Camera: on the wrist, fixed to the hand. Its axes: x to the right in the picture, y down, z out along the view.
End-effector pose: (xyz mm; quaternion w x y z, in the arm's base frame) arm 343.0 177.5 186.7 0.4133 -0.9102 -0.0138 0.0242
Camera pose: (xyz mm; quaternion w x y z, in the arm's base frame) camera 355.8 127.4 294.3 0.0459 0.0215 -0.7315 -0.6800
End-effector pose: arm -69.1 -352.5 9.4 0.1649 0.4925 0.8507 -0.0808
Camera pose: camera -135.8 -338.2 107.4 0.3588 0.7806 -0.5114 0.0199
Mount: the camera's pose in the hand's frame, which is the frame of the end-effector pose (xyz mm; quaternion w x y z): 7.0 -48.0 -109.1 0.0069 -0.0236 -0.3167 0.9482
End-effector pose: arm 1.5 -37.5 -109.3 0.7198 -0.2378 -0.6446 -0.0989
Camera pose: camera 77.1 -129.2 -98.3 0.1110 0.6612 0.0046 -0.7420
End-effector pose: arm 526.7 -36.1 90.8 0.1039 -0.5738 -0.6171 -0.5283
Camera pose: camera 433.0 -105.7 116.2 0.2927 -0.7589 0.5194 0.2620
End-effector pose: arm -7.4 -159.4 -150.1 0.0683 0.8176 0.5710 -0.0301
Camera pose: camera -53.1 -120.7 -46.8 0.2291 0.5359 -0.7922 -0.1809
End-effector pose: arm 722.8 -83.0 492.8 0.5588 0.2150 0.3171 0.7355
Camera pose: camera 680.6 -92.6 381.5 0.5881 -0.5219 0.3960 -0.4743
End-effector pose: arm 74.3 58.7 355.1 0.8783 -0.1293 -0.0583 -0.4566
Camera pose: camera 37.4 -3.8 260.3 0.4175 -0.2215 -0.1452 0.8692
